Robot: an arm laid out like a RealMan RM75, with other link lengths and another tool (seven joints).
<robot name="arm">
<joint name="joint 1" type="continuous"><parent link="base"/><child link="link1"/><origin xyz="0 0 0.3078"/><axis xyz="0 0 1"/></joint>
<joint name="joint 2" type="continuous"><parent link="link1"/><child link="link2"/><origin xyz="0 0 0"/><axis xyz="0 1 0"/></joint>
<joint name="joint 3" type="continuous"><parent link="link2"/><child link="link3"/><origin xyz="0 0 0.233"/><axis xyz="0 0 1"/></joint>
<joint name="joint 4" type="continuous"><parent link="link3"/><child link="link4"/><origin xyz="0 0 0"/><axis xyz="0 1 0"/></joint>
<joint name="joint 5" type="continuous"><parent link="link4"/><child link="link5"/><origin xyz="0 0 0.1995"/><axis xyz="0 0 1"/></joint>
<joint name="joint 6" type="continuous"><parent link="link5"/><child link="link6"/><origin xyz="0 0 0"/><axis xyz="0 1 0"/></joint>
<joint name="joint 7" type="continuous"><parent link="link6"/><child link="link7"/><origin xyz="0 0 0.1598"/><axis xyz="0 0 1"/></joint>
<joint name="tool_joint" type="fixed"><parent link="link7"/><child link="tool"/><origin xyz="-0.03 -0.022 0.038" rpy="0 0.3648 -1.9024"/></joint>
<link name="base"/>
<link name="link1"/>
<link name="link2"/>
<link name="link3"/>
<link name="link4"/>
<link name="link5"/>
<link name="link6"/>
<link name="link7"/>
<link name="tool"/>
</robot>
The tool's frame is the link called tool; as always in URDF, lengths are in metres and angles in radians. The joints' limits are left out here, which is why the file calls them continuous.
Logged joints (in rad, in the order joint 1, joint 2, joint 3, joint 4, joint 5, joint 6, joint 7), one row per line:
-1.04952 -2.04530 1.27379 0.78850 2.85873 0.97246 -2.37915
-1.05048 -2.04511 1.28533 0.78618 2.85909 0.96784 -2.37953
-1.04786 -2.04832 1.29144 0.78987 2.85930 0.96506 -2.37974
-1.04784 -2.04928 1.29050 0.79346 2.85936 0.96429 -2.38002
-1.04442 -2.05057 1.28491 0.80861 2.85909 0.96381 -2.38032
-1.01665 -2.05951 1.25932 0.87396 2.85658 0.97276 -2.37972
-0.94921 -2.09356 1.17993 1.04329 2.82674 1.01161 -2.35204
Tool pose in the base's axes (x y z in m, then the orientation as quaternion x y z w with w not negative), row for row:
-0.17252 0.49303 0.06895 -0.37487 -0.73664 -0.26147 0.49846
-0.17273 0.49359 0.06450 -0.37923 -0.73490 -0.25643 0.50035
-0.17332 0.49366 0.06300 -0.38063 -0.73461 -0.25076 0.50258
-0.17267 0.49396 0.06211 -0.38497 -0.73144 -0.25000 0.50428
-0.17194 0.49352 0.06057 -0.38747 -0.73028 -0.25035 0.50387
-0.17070 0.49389 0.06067 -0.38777 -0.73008 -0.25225 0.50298
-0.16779 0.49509 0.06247 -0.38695 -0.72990 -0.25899 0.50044
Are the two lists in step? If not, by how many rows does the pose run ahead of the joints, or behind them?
The pose runs 2 rows behind the joints: the pose in row i belongs to the joints in row i - 2.
